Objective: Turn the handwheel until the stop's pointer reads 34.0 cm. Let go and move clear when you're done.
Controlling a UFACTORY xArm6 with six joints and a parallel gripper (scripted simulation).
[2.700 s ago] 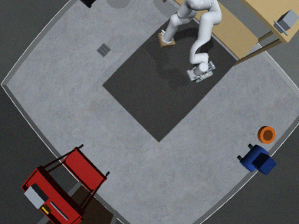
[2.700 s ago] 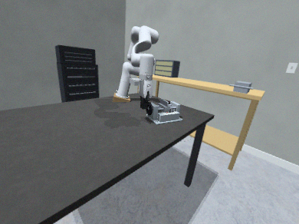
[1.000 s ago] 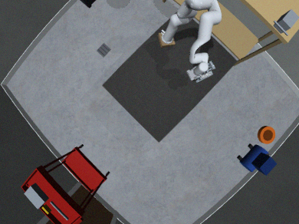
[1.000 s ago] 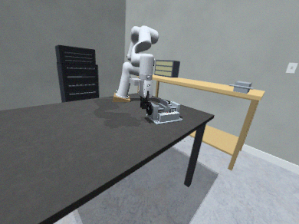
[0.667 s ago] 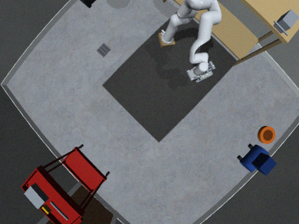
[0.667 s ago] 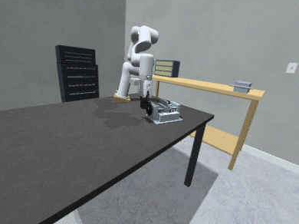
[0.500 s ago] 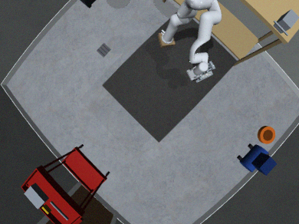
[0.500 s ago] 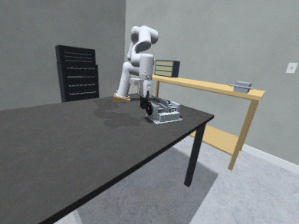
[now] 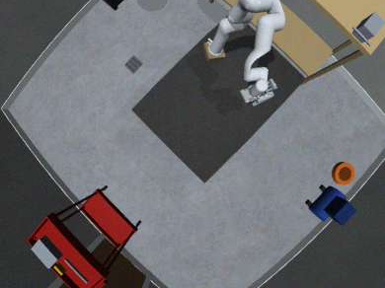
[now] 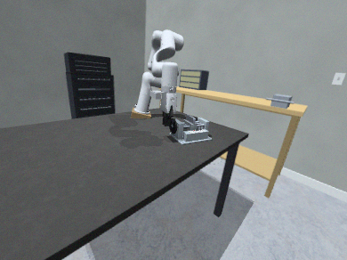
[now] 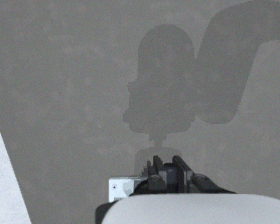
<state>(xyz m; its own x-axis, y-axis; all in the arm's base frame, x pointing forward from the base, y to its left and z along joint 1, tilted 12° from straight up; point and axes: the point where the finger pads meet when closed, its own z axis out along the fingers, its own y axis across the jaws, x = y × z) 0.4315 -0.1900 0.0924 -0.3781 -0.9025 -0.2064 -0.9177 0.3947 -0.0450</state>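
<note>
Now: the handwheel 2 cm to the left of my hand, 1 cm below it and 1 cm ahead of it. Also, from my hand: upright knob: 1 cm to the left; sliding stop: 13 cm to the left, 7 cm ahead, 1 cm below.
</note>
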